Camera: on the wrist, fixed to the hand. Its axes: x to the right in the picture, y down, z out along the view.
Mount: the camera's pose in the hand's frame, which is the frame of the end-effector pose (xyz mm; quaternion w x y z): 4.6 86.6 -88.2 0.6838 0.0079 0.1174 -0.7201
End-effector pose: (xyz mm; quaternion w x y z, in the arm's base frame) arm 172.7 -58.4 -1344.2 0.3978 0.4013 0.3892 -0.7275
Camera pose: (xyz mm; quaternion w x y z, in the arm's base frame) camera 272.4 -14.5 -1402.8 0.3007 -0.0827 -0.5961 0.7399
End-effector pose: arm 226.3 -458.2 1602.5 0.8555 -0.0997 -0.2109 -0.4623
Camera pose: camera 324.4 -446.0 1528.1 0.2776 0.1447 -0.1192 -0.9422
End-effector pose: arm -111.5 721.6 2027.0 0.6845 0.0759 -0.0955 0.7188
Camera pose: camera -196.3 743.5 1939.6 0.9962 0.0417 0.0754 0.0083
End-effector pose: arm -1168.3 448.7 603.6 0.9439 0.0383 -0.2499 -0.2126
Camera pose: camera -1088.6 522.3 544.2 0.5214 0.2386 -0.0342 -0.8186
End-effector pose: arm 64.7 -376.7 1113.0 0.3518 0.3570 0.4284 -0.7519
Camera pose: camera 155.5 -332.1 1041.8 0.3540 -0.0267 -0.5854 0.7289
